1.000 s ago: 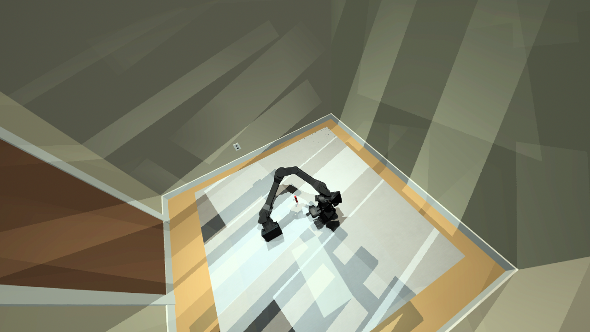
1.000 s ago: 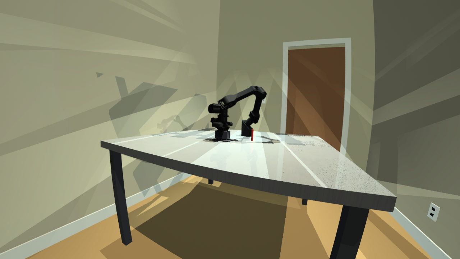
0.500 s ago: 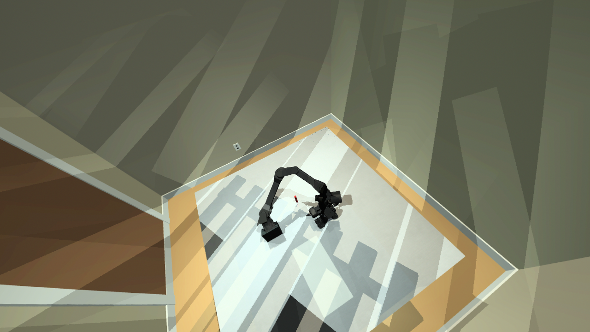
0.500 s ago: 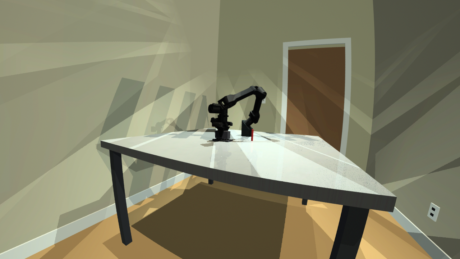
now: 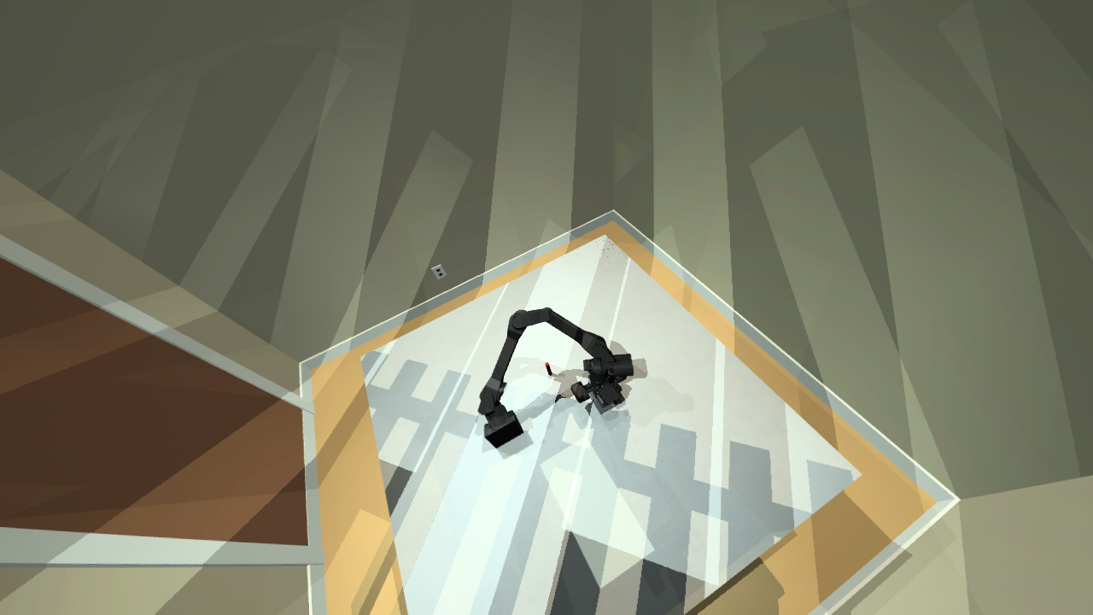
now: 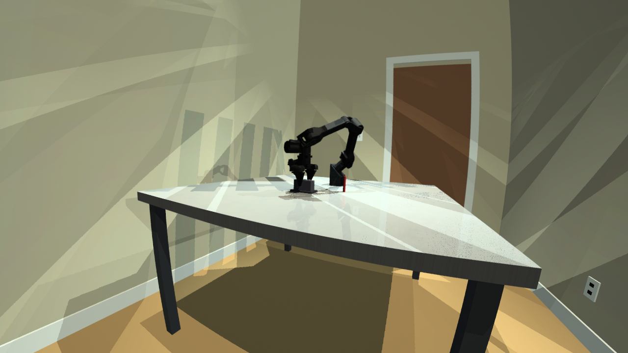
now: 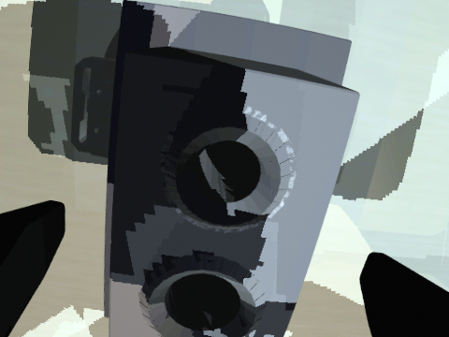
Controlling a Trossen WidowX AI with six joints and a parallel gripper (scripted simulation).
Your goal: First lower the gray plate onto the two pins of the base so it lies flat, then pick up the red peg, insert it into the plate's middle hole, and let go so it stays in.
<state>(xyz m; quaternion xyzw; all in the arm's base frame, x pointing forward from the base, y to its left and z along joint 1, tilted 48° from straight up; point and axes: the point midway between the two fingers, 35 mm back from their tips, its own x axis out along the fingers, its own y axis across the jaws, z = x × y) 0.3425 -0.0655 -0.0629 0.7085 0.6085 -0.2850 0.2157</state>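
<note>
The gray plate is 1 cm above my gripper tip. The rest, counted from my gripper tip: red peg (18 cm to the left, 9 cm behind, 1 cm above).
</note>
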